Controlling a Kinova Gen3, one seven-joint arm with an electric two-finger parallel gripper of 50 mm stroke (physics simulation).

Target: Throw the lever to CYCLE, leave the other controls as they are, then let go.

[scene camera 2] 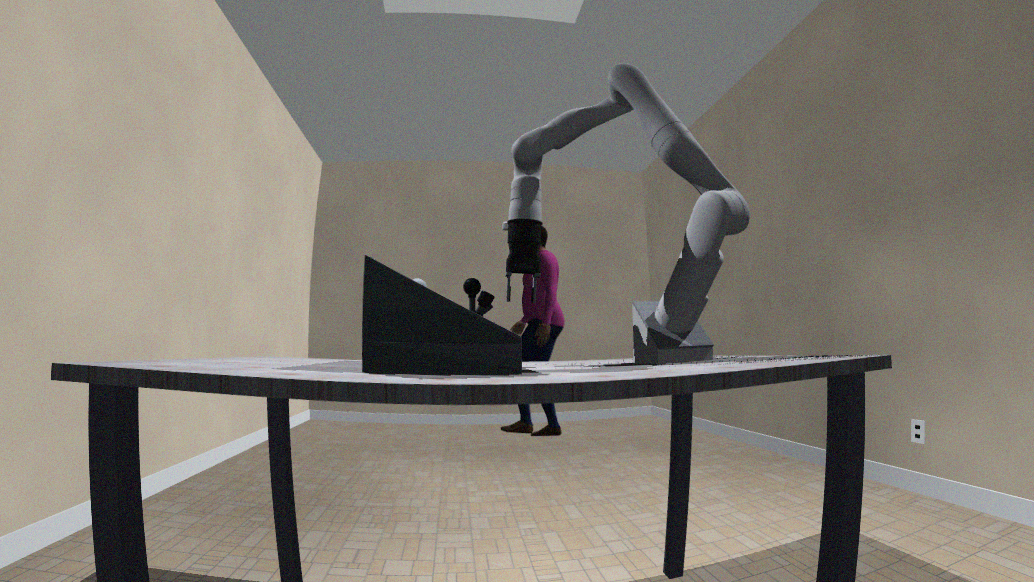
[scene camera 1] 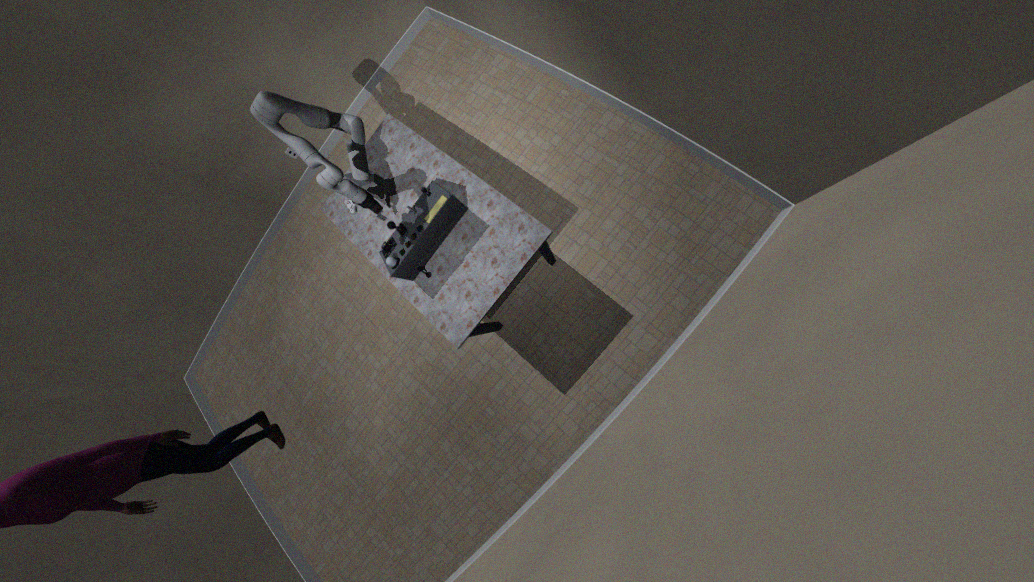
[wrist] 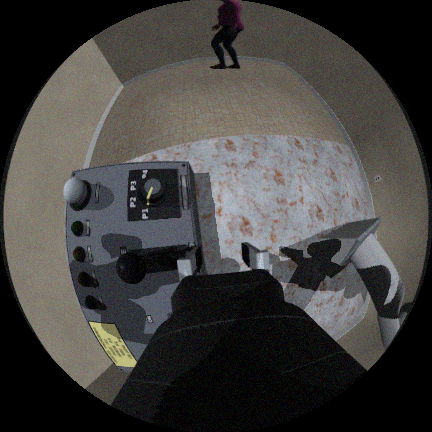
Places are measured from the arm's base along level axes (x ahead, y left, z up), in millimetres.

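Pixels of known places: gripper, fingertip midpoint: [scene camera 2: 520, 302] [scene camera 1: 382, 216] [wrist: 221, 252]; arm's base, link origin: [scene camera 2: 672, 319] [scene camera 1: 361, 176] [wrist: 361, 246].
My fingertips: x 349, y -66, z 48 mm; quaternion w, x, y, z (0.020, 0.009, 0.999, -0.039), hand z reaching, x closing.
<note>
For each thing: its middle in the pictures, then the offset to it from my fingertips. "pt": a spot on its surface instead. Level surfaces: height alone.
- black ball-topped lever, body centre: [wrist: 130, 267] [scene camera 2: 472, 286] [scene camera 1: 391, 225] dx +111, dy +10, dz +33 mm
- selector knob, body centre: [wrist: 152, 185] dx +101, dy -111, dz -23 mm
- white dome knob, surface spot: [wrist: 76, 193] pt dx +230, dy -104, dz +49 mm
- yellow card, body centre: [wrist: 114, 347] [scene camera 1: 435, 209] dx +251, dy +219, dz +22 mm
- tilted black knob, body centre: [scene camera 2: 485, 298] dx +88, dy +249, dz -20 mm
- same table, surface height: dz -146 mm
The control console [scene camera 1: 439, 242] [scene camera 2: 434, 336] [wrist: 167, 232] has a sloping grey face. A black ball-topped lever [scene camera 1: 391, 224] [scene camera 2: 471, 286] [wrist: 131, 267] rises from it. No CYCLE label is readable, so I cannot tell its setting. My gripper [scene camera 2: 521, 297] [wrist: 221, 252] is open and empty, pointing down. In scene camera 2 its fingertips are right of the lever's ball, on the arm-base side, about level with it and apart from it. The selector knob [wrist: 152, 189] has its yellow pointer toward P1. The gripper body hides part of the console's lower edge in the wrist view.
A white dome knob [wrist: 76, 193] and several small dark buttons [wrist: 79, 253] line the console's far side, with a yellow card [wrist: 112, 345]. A tilted black knob [scene camera 2: 486, 297] stands near the lever. The arm's base [scene camera 2: 672, 347] is on the same table [scene camera 1: 463, 318]. A person [scene camera 2: 547, 289] stands beyond.
</note>
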